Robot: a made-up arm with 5 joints. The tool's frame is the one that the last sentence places.
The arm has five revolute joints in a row. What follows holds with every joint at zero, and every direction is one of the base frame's. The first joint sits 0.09 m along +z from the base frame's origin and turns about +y. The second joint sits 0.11 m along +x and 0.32 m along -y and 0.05 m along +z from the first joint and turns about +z. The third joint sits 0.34 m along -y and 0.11 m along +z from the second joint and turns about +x. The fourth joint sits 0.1 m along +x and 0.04 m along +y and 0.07 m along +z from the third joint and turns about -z. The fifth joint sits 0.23 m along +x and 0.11 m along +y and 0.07 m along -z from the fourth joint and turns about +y. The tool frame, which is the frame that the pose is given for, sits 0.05 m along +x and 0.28 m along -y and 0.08 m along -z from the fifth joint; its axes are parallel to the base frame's.
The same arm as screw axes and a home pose.
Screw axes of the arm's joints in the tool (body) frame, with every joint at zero. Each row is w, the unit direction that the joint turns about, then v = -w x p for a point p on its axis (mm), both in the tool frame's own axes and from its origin. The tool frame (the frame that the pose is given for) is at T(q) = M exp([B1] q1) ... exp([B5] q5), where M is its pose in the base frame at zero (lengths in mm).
B1 = (0, 1, 0, 80, 0, -490)
B2 = (0, 0, 1, 470, 380, 0)
B3 = (1, 0, 0, 0, 80, -130)
B4 = (0, 0, -1, -170, -280, 0)
B5 = (0, 1, 0, -80, 0, -50)
M =
1 0 0 490
0 1 0 -790
0 0 1 170
0 0 0 1

